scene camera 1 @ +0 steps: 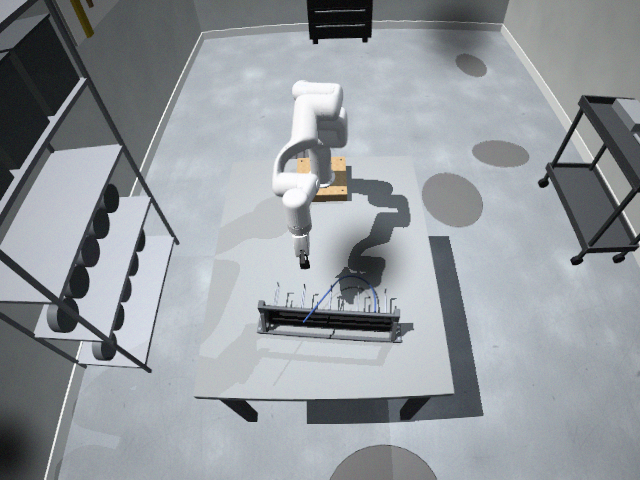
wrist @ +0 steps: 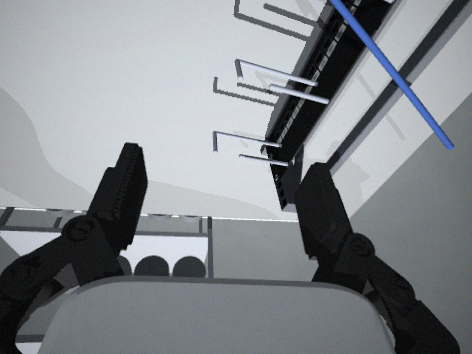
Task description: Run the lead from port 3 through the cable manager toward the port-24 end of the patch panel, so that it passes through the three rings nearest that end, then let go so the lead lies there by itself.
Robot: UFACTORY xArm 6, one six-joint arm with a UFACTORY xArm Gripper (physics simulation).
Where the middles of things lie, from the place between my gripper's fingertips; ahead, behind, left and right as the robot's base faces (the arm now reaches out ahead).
The dark patch panel (scene camera 1: pixel 344 322) is 140 mm ahead of my hand, 90 mm to the left of it and 200 mm below it.
